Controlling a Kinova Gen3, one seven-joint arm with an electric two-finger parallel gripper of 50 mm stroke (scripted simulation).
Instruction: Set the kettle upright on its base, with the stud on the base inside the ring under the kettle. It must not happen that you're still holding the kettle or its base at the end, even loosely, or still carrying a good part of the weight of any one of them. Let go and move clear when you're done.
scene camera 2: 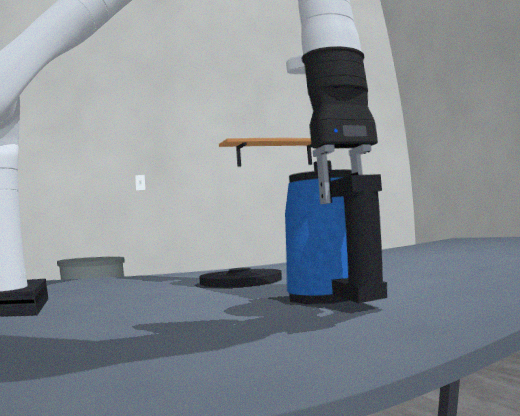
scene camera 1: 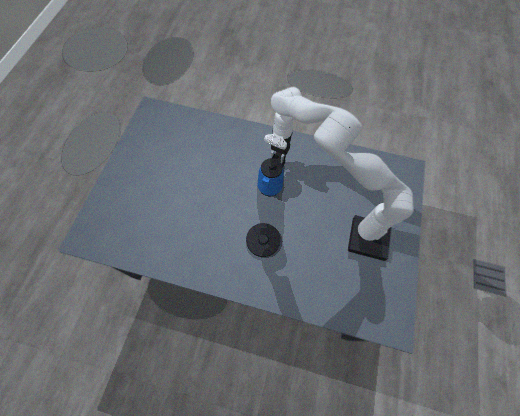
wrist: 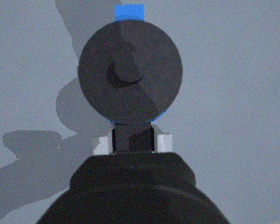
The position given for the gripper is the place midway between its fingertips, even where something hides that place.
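Note:
A blue kettle (scene camera 2: pixel 317 255) is visible, also in scene camera 1 (scene camera 1: pixel 270 178) and in the wrist view (wrist: pixel 146 79). A round black base (scene camera 2: pixel 237 277) is visible too, likewise in scene camera 1 (scene camera 1: pixel 263 240); in the wrist view the base is out of frame. The gripper (scene camera 2: pixel 342 202) appears in the wrist view (wrist: pixel 133 134) as well.

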